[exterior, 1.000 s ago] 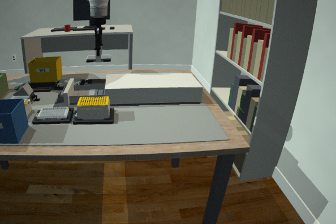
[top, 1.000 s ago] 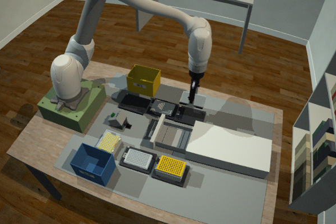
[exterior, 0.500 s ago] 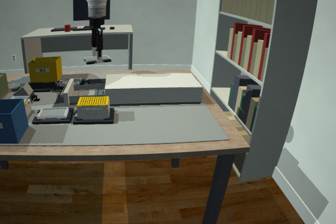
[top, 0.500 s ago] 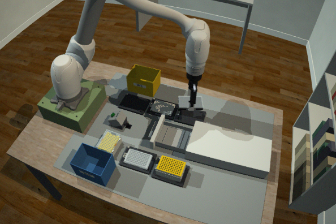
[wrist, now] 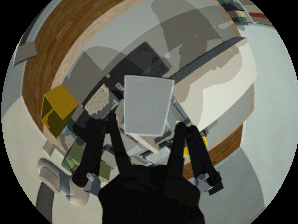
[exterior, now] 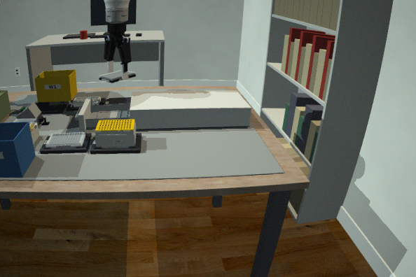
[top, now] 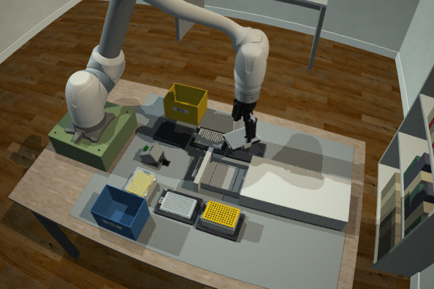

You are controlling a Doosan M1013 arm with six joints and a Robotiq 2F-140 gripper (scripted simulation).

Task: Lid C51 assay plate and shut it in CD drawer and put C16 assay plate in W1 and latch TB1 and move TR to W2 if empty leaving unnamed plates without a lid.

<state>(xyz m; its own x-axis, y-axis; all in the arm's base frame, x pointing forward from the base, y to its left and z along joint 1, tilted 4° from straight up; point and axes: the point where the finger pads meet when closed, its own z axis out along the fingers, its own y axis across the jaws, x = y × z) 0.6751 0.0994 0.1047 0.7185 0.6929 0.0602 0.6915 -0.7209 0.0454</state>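
Right now my hand is 1 cm short of the cooler drawer, 12 cm to the left of it and 14 cm above it. From my hand the other things lie so: cooler CD: 14 cm ahead, 12 cm to the right, 13 cm below; then black plate: 2 cm below; then grey plate lid: 1 cm below.
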